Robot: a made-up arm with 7 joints.
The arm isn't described. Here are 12 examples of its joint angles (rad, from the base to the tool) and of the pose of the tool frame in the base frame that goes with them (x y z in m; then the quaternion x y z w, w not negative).
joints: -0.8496 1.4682 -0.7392 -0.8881 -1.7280 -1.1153 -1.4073
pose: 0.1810 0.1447 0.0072 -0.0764 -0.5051 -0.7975 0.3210
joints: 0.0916 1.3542 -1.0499 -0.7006 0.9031 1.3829 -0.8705
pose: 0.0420 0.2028 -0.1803 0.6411 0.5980 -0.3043 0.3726
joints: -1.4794 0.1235 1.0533 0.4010 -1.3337 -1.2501 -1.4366
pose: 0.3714 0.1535 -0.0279 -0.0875 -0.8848 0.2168 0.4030
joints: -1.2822 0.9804 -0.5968 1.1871 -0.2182 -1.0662 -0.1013
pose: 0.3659 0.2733 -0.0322 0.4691 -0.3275 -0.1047 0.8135
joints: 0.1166 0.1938 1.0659 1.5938 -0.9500 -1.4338 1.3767
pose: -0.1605 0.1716 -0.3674 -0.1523 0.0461 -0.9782 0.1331
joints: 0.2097 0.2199 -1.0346 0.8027 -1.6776 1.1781 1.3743
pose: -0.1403 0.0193 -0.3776 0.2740 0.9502 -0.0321 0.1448
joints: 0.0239 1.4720 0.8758 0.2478 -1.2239 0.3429 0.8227
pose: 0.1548 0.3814 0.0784 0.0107 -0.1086 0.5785 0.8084
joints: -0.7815 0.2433 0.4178 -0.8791 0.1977 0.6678 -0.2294
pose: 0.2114 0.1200 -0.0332 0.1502 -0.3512 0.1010 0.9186
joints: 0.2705 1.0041 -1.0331 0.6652 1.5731 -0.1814 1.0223
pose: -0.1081 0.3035 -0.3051 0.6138 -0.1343 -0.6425 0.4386
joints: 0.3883 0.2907 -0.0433 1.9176 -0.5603 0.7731 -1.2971
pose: -0.3055 0.1533 -0.2741 -0.6652 0.6624 0.3059 0.1587
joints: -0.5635 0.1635 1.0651 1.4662 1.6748 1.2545 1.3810
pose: 0.1265 0.1522 -0.3960 0.8458 0.4427 0.2587 0.1472
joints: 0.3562 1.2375 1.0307 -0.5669 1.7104 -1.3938 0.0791
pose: 0.0989 0.2790 0.0001 -0.8930 0.0808 0.4350 0.0827
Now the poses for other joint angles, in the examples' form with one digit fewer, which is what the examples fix.
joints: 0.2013 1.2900 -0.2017 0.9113 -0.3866 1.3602 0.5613
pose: -0.009 0.441 -0.147 0.472 0.740 0.476 0.061
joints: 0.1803 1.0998 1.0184 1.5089 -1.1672 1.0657 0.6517
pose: -0.078 0.431 -0.181 -0.417 0.516 0.689 0.292
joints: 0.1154 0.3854 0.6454 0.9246 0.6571 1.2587 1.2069
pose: -0.080 0.278 -0.347 -0.643 -0.650 -0.404 0.012
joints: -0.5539 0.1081 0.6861 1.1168 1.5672 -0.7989 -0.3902
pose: 0.212 0.112 -0.376 0.409 0.189 -0.458 0.766
